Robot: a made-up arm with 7 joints. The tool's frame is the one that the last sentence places. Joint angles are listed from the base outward.
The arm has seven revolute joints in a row. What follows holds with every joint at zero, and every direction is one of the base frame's.
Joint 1 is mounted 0.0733 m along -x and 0.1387 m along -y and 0.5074 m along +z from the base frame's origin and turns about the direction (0.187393, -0.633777, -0.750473).
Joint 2 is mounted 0.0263 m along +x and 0.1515 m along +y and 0.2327 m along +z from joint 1 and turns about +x.
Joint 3 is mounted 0.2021 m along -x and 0.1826 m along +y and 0.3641 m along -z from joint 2 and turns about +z.
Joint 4 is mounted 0.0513 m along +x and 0.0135 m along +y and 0.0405 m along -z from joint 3 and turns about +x.
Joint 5 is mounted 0.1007 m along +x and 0.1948 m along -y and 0.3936 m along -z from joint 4 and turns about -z.
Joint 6 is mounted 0.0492 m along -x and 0.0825 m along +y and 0.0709 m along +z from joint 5 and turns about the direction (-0.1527, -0.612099, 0.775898).
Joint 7 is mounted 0.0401 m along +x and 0.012 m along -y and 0.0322 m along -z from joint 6 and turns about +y.
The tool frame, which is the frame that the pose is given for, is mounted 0.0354 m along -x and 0.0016 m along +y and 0.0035 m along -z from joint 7; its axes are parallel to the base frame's.
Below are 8 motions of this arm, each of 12 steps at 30 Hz.
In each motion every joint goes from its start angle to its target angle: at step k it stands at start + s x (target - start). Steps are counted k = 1, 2, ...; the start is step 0. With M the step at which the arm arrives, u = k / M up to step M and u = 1 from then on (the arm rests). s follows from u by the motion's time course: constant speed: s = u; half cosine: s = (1 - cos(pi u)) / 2; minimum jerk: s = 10 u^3 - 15 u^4 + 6 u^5.
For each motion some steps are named. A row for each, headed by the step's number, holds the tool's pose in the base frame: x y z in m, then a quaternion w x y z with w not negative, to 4 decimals.
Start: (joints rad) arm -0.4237 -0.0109 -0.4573 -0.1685 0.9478 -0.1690 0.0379
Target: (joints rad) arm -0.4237 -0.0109 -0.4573 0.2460 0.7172 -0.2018 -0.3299
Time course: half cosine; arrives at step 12
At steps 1, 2, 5, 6, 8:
1: -0.3072 -0.1217 0.0387 0.8093 -0.1490 0.0782 -0.5627
2: -0.3083 -0.1150 0.0338 0.8130 -0.1448 0.0770 -0.5587
5: -0.3139 -0.0720 0.0071 0.8344 -0.1164 0.0662 -0.5347
6: -0.3158 -0.0527 -0.0026 0.8427 -0.1029 0.0599 -0.5250
8: -0.3184 -0.0143 -0.0185 0.8572 -0.0749 0.0448 -0.5076

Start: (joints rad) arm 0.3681 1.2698 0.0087 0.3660 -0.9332 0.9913 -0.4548
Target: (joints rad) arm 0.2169 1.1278 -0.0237 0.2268 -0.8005 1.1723 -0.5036
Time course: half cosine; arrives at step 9
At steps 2, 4, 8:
2: 0.0392 0.8046 0.7282 0.1181 0.4174 -0.8836 0.1761
4: 0.0209 0.7997 0.6736 0.1475 0.4161 -0.8773 0.1883
8: -0.0214 0.7804 0.5751 0.1993 0.4111 -0.8626 0.2172

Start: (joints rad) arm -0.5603 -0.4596 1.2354 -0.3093 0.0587 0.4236 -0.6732
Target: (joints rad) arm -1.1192 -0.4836 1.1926 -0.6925 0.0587 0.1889 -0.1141
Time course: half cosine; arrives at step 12
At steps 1, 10, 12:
1: -0.1996 -0.1594 -0.0065 0.4726 0.1470 -0.0899 0.8643
10: -0.2113 -0.1942 0.1089 0.3073 -0.1243 0.0140 0.9434
12: -0.2125 -0.1942 0.1177 0.2947 -0.1429 0.0148 0.9447

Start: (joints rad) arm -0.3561 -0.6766 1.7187 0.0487 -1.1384 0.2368 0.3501
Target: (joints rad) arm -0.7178 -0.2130 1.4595 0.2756 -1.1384 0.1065 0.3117
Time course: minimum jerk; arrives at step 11
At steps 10, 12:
10: -0.4754 -0.1331 0.0125 0.0750 -0.1526 -0.2412 -0.9555
12: -0.4777 -0.1322 0.0134 0.0745 -0.1542 -0.2409 -0.9553

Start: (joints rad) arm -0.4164 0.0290 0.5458 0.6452 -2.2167 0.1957 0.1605
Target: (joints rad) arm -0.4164 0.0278 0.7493 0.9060 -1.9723 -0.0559 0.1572
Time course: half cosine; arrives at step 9
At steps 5, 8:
5: -0.5000 0.2137 -0.0505 0.0790 0.3832 -0.1607 0.9061
8: -0.5482 0.2313 -0.0294 0.1168 0.4190 -0.1224 0.8921

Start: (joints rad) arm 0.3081 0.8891 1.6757 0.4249 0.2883 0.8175 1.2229
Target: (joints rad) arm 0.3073 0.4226 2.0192 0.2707 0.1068 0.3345 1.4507
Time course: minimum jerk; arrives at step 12
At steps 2, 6, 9, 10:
2: -0.1004 0.8116 0.5504 0.6288 -0.0860 -0.1947 0.7478
6: -0.0779 0.7491 0.3810 0.6051 -0.2549 -0.0241 0.7538
9: -0.0670 0.6708 0.2522 0.5561 -0.3922 0.1148 0.7237
10: -0.0659 0.6554 0.2318 0.5451 -0.4147 0.1373 0.7155

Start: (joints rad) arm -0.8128 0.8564 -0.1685 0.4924 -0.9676 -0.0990 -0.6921
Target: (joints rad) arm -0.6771 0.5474 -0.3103 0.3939 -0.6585 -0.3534 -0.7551
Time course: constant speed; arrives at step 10
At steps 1, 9, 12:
1: -0.7335 0.4908 0.4067 0.7353 0.6624 -0.0723 0.1237
9: -0.6683 0.3730 0.2190 0.8929 0.4472 -0.0116 0.0514
12: -0.6576 0.3564 0.1986 0.9078 0.4178 -0.0077 0.0370

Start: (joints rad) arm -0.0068 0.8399 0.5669 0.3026 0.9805 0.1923 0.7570
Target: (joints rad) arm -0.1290 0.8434 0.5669 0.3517 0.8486 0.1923 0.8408
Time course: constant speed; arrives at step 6
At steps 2, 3, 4, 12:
2: -0.1219 0.7656 0.4408 0.7562 0.4792 0.4307 0.1142
3: -0.1395 0.7655 0.4406 0.7501 0.4753 0.4410 0.1306
4: -0.1571 0.7652 0.4406 0.7435 0.4714 0.4510 0.1469
12: -0.1921 0.7634 0.4413 0.7292 0.4634 0.4705 0.1791

